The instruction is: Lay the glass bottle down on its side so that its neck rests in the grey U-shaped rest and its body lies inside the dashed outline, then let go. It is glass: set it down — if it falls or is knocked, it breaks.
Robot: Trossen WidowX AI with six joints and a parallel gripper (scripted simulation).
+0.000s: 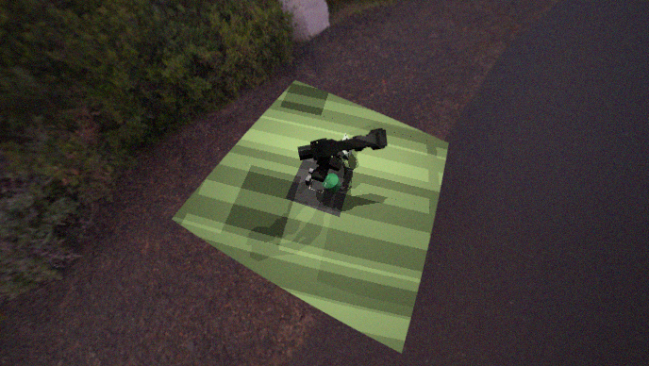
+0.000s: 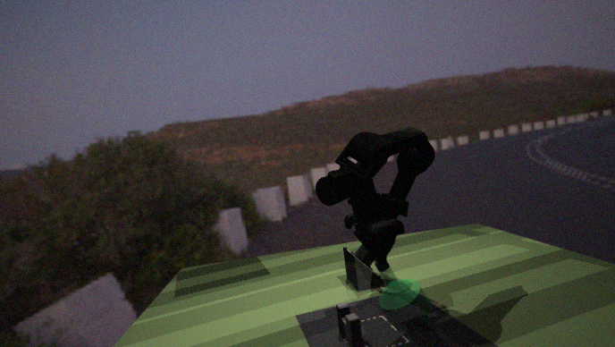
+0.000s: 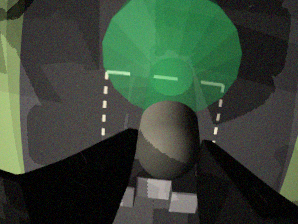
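Right now the green glass bottle is 50 mm below my gripper tip and 20 mm to the left of it. Round my gripper tip: dark grey mat 140 mm below, 10 mm to the right.
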